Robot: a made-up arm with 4 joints.
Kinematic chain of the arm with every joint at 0, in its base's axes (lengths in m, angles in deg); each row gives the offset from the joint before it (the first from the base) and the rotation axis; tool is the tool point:
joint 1: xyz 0 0 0.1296 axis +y
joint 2: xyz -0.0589 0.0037 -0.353 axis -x
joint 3: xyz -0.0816 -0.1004 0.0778 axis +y
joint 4: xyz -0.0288 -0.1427 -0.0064 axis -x
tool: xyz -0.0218 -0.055 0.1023
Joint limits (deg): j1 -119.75..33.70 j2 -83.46..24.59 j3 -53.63..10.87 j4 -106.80..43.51
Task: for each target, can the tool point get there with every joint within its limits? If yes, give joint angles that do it. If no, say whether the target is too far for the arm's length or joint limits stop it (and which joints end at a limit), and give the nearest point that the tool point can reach.
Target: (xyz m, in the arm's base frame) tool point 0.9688 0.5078 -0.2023
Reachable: no: too far | nearest point 0.6583 -0.0101 -0.0959 | short by 0.613 m
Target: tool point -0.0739 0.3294 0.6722
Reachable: no: joint limits stop it (at a limit: joint 1, joint 2, joint 4) | nearest point -0.1953 -0.1105 0.1497 | short by 0.694 m
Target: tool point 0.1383 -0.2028 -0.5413
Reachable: yes | joints -28.07 -70.32 -8.23 -47.75
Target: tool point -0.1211 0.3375 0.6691
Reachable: no: joint limits stop it (at a limit: joint 1, joint 2, joint 4) | nearest point -0.2014 -0.1113 0.1516 | short by 0.690 m
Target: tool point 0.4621 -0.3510 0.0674
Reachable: yes | joints -105.54 -19.96 -22.81 -62.93
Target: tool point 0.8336 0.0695 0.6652
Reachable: no: too far | nearest point 0.6529 -0.0277 0.3754 | short by 0.355 m
